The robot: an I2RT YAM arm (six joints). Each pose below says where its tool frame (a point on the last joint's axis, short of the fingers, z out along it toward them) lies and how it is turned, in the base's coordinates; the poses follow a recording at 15 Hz.
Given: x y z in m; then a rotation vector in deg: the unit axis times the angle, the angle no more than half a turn.
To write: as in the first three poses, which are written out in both.
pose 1, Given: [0.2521 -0.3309 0.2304 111.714 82.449 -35.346]
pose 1, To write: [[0.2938 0.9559 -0.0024 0.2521], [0.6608 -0.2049 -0.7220 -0.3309], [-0.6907 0.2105 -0.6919 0.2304], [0 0 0 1]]
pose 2, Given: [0.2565 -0.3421 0.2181 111.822 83.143 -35.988]
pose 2, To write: [[0.2835 0.9589 -0.0111 0.2565], [0.6644 -0.2047 -0.7188 -0.3421], [-0.6916 0.1964 -0.6951 0.2181], [0 0 0 1]]
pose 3, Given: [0.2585 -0.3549 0.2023 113.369 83.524 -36.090]
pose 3, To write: [[0.2859 0.9579 -0.0264 0.2585], [0.6757 -0.2210 -0.7033 -0.3549], [-0.6795 0.1832 -0.7104 0.2023], [0 0 0 1]]
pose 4, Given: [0.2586 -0.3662 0.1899 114.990 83.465 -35.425]
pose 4, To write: [[0.2971 0.9543 -0.0331 0.2586], [0.6868 -0.2377 -0.6869 -0.3662], [-0.6634 0.1813 -0.7260 0.1899], [0 0 0 1]]
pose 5, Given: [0.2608 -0.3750 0.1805 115.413 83.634 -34.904]
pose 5, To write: [[0.2997 0.9535 -0.0309 0.2608], [0.6927 -0.2397 -0.6803 -0.3750], [-0.6561 0.1824 -0.7323 0.1805], [0 0 0 1]]
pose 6, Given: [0.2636 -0.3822 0.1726 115.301 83.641 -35.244]
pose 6, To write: [[0.2975 0.9541 -0.0339 0.2636], [0.6907 -0.2396 -0.6823 -0.3822], [-0.6592 0.1796 -0.7303 0.1726], [0 0 0 1]]
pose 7, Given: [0.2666 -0.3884 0.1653 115.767 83.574 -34.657]
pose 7, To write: [[0.3031 0.9525 -0.0312 0.2666], [0.6950 -0.2433 -0.6766 -0.3884], [-0.6520 0.1834 -0.7357 0.1653], [0 0 0 1]]
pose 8, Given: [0.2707 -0.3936 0.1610 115.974 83.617 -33.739]
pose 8, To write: [[0.3076 0.9512 -0.0224 0.2707], [0.7004 -0.2423 -0.6714 -0.3936], [-0.6440 0.1909 -0.7408 0.1610], [0 0 0 1]]
